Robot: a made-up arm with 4 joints. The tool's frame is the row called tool.
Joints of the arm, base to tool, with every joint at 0 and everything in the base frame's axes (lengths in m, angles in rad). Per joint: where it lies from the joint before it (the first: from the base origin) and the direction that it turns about. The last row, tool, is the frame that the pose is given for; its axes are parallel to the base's.
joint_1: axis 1 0 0 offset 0 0 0.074
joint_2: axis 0 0 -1 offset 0.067 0.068 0.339
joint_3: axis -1 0 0 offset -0.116 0.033 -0.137
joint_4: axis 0 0 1 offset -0.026 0.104 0.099
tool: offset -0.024 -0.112 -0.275
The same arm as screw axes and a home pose.
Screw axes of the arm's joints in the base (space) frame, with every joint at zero. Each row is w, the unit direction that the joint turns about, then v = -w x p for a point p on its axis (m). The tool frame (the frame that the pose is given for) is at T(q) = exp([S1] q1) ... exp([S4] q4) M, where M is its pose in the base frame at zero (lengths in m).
S1: w 1 0 0 v 0 0.074 0
S2: w 0 0 -1 v -0.068 0.067 0
S3: w -1 0 0 v 0 -0.276 0.101
S4: w 0 0 1 v 0.205 0.075 0
M: xyz -0.099 0.093 0.1 (m) rpy 0 0 0 (rad, as in URDF)

